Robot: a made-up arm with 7 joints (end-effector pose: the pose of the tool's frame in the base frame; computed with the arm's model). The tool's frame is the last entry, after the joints.
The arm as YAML. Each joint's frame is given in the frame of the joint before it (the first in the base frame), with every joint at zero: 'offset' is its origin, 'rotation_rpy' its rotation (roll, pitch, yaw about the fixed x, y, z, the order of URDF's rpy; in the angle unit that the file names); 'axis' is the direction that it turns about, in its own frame. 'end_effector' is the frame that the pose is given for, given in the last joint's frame.
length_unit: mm
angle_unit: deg
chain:
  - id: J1
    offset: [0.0, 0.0, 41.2]
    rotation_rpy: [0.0, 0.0, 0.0]
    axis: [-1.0, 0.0, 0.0]
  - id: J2
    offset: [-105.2, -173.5, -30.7]
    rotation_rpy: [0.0, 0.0, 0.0]
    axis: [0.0, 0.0, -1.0]
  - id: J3
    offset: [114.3, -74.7, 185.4]
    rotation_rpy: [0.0, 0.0, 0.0]
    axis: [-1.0, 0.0, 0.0]
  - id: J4
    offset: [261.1, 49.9, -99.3]
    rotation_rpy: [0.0, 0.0, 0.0]
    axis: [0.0, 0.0, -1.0]
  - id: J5
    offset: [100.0, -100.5, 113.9]
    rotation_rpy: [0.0, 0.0, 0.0]
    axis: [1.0, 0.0, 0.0]
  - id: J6
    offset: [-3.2, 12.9, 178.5]
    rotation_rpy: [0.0, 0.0, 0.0]
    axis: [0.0, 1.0, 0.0]
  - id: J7
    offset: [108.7, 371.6, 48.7]
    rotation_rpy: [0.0, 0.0, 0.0]
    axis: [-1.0, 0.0, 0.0]
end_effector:
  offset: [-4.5, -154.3, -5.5]
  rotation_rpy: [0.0, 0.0, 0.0]
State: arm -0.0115 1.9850 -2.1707 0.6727 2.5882 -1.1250 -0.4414
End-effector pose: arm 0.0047 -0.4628 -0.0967 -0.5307 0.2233 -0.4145
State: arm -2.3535 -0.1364 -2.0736 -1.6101 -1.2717 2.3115 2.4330
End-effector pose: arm 0.1846 -0.4603 -0.2641 0.2479 -0.8575 0.0068
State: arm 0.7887 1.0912 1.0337 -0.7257 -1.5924 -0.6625 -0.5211
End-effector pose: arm -0.0287 -0.5925 0.3576 -1.9938 1.1486 0.4888
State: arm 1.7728 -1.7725 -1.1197 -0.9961 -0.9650 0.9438 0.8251
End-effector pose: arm -0.3689 0.4360 -0.1853 -1.2740 1.1995 2.4621
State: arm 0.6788 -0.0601 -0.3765 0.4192 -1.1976 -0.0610 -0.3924
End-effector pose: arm 0.5084 -0.0153 0.1200 -1.1065 0.0802 -0.3127
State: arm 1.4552 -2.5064 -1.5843 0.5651 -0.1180 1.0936 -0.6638
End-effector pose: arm -0.4766 0.3224 -0.1749 0.8457 -2.4529 1.2287
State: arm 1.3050 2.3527 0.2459 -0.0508 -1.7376 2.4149 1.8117
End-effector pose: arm -0.7082 -0.2665 0.3130 1.6659 1.5446 -0.9255
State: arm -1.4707 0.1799 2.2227 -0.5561 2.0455 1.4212 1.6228
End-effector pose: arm 0.7604 -0.0552 -0.0479 0.1418 0.5568 1.8574
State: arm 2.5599 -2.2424 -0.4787 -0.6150 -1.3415 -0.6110 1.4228
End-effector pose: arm -0.5405 0.2712 0.0737 -0.4821 0.0276 2.5952
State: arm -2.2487 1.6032 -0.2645 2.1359 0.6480 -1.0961 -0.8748
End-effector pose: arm -0.4030 -0.1199 -0.5898 -1.0271 1.1186 -1.6143
